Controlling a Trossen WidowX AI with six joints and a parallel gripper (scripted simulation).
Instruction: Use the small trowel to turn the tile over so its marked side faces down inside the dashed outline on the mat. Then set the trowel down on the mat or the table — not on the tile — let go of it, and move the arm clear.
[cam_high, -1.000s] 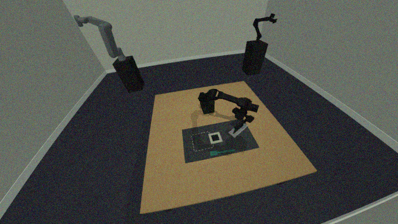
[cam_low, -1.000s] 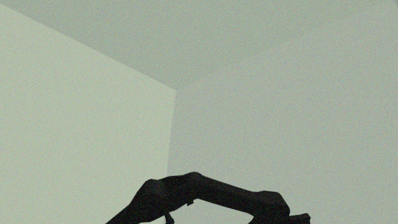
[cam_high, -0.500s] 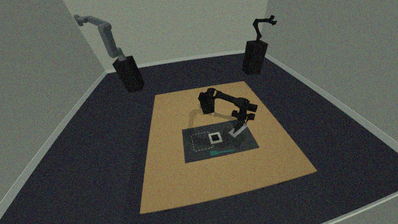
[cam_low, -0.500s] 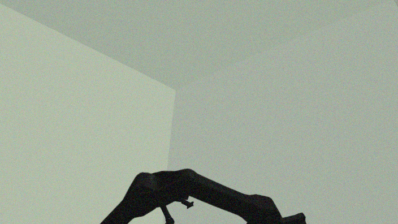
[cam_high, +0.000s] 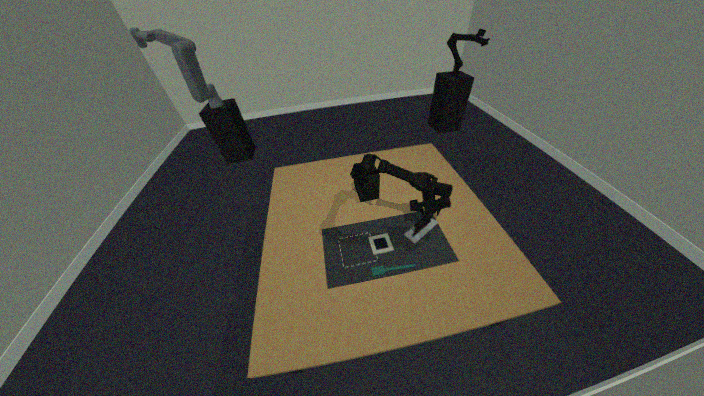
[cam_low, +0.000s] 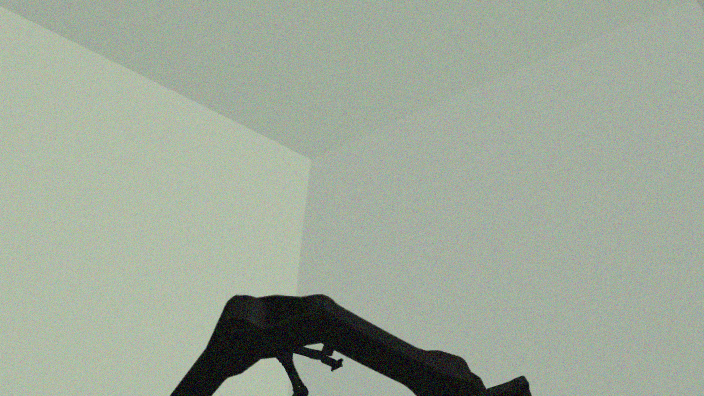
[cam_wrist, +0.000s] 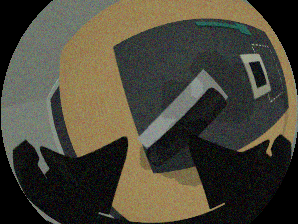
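My gripper tip is now 5 cm to the left of the small trowel and 7 cm above it. Also, from my gripper tip: dark mat (4 cm ahead, 25 cm to the right, 13 cm below); green strip (18 cm ahead, 27 cm to the right, 10 cm below); tile (4 cm ahead, 27 cm to the right, 10 cm below).
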